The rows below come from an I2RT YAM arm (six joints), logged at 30 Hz.
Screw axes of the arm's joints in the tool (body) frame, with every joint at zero. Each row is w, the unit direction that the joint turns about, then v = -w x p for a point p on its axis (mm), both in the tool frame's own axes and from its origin. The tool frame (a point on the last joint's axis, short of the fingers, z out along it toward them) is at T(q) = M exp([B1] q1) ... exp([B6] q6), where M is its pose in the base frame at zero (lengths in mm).
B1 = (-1, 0, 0, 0, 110.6, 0)
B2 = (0, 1, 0, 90.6, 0, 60)
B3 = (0, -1, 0, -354.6, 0, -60)
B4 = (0, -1, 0, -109.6, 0, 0)
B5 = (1, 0, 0, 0, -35.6, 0)
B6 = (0, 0, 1, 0, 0, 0)
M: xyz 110.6 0 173.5 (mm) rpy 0 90 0 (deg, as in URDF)
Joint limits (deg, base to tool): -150..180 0..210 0..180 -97..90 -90..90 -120..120
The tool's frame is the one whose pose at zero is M.
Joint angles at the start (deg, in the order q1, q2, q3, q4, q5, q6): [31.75 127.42 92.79 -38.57 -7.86 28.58]
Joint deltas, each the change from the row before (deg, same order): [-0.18 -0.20 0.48 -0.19 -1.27 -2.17]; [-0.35 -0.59 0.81 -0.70 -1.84 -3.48]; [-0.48 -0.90 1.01 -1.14 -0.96 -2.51]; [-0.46 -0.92 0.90 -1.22 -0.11 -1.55]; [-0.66 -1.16 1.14 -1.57 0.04 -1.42]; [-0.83 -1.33 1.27 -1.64 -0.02 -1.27]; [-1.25 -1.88 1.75 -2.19 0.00 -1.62]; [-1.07 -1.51 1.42 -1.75 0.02 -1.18]
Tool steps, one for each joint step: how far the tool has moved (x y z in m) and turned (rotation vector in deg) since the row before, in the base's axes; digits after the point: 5 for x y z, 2 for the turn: [0.00134 0.00009 0.00375 0.92 -0.38 2.24]; [0.00181 -0.00079 0.00804 1.29 -0.74 3.47]; [0.00219 -0.00240 0.01103 0.77 -1.02 2.16]; [0.00169 -0.00312 0.01054 0.13 -0.99 1.01]; [0.00209 -0.00481 0.01330 0.07 -1.14 0.63]; [0.00225 -0.00618 0.01520 0.23 -1.27 0.34]; [0.00251 -0.00972 0.02133 0.32 -1.84 0.22]; [0.00137 -0.00864 0.01717 0.23 -1.48 -0.02]
